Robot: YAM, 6 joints.
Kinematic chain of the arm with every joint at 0, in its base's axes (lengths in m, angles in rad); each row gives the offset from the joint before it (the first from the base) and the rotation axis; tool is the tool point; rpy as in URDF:
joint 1: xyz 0 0 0.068 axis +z
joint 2: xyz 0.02 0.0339 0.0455 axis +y
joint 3: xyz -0.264 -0.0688 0 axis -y
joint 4: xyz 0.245 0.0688 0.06 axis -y
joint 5: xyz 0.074 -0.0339 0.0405 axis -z
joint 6: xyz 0.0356 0 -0.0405 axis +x
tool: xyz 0 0 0 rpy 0 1.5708 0
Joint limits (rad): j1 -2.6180..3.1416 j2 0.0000..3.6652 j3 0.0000..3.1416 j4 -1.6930..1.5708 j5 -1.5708..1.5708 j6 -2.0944..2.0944
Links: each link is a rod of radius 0.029 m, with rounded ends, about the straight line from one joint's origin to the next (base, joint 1, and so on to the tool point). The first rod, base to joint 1, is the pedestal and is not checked.
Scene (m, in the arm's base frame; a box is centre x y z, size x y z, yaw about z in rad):
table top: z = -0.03
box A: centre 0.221 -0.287 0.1 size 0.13 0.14 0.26 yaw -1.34
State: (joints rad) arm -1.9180 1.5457 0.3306 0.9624 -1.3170 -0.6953
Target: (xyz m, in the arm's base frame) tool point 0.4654 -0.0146 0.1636
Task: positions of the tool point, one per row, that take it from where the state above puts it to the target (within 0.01 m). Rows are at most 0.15 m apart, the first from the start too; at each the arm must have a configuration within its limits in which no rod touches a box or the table.
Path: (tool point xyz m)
1: 0.0113 -0.2556 0.2234
2: 0.0741 -0.2364 0.3067
3: 0.1165 -0.1766 0.3888
4: 0.2061 -0.1996 0.3634
5: 0.3090 -0.1818 0.3164
6: 0.4031 -0.1179 0.2489
7: 0.4654 -0.0146 0.1636

